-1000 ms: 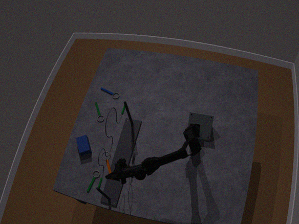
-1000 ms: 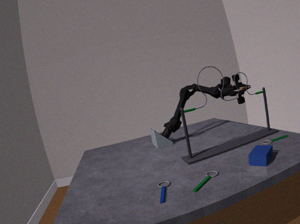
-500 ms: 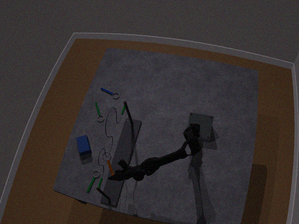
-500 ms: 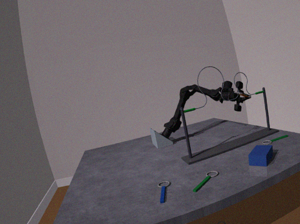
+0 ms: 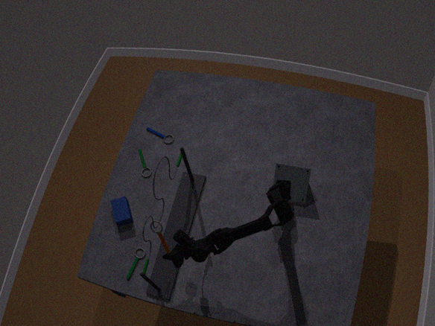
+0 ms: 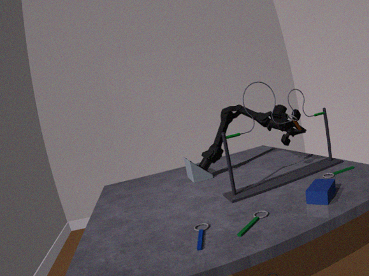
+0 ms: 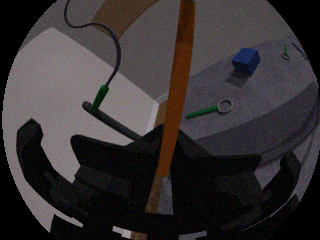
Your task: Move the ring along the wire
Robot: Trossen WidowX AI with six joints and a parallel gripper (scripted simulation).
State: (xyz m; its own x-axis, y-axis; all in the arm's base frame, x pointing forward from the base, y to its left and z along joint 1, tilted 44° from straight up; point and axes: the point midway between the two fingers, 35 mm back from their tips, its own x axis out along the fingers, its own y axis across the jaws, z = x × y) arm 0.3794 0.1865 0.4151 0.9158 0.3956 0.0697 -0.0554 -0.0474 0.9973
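My gripper tip is 7 cm to the left of the ring with orange handle, 6 cm below it and 1 cm short of it. Also, from my gripper tip: blue-handled ring (68 cm to the right, 21 cm ahead, 19 cm below).
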